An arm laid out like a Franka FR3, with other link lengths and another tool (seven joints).
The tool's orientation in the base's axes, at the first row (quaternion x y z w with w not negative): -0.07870, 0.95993, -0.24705, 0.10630
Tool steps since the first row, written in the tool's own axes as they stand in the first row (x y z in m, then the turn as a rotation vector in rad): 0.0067, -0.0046, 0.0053, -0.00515, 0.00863, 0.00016; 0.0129, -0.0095, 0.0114, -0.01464, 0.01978, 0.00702; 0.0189, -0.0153, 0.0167, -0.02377, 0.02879, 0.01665; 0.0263, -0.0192, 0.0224, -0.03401, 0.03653, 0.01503; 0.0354, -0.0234, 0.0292, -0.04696, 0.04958, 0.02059; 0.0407, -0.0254, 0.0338, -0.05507, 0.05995, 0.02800; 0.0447, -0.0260, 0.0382, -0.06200, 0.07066, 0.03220; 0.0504, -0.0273, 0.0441, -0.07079, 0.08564, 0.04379; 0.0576, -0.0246, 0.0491, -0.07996, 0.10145, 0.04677
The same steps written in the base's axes. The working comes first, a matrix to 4 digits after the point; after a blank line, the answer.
The tool's axes in the first row as the columns of a matrix, in the base's axes (used below as rounded here):
-0.9650, -0.0986, 0.2430
-0.2036, 0.8655, -0.4576
-0.1652, -0.4910, -0.8553

-0.0047, -0.0078, -0.0034, 0.00416, 0.00844, -0.00352; -0.0087, -0.0161, -0.0072, 0.01388, 0.01689, -0.01330; -0.0127, -0.0247, -0.0099, 0.02415, 0.02214, -0.02445; -0.0180, -0.0322, -0.0141, 0.03287, 0.03166, -0.02517; -0.0248, -0.0408, -0.0193, 0.04543, 0.04305, -0.03420; -0.0286, -0.0457, -0.0232, 0.05404, 0.05029, -0.04429; -0.0313, -0.0491, -0.0273, 0.06069, 0.05904, -0.05199; -0.0352, -0.0541, -0.0326, 0.07051, 0.06850, -0.06781; -0.0412, -0.0555, -0.0394, 0.07852, 0.08268, -0.07660
